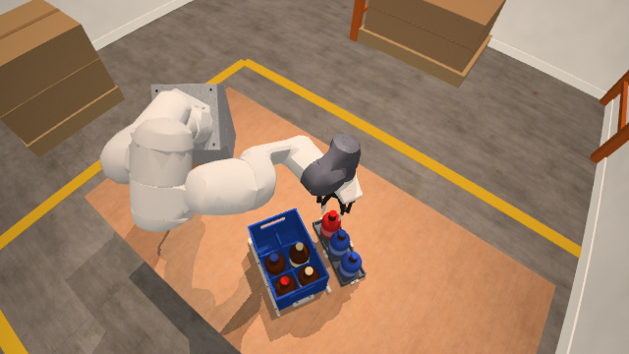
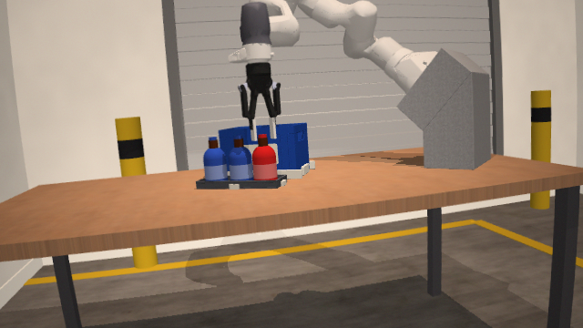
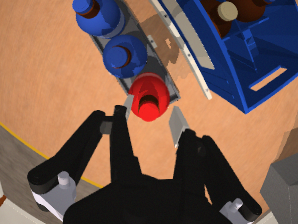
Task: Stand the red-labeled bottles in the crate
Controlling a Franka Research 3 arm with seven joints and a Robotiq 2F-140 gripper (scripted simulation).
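Right now my hand is 90 mm above the red-labeled bottle. The rest, counted from my hand: tray: 70 mm ahead, 60 mm to the right, 160 mm below; blue crate: 70 mm behind, 210 mm to the right, 90 mm below.
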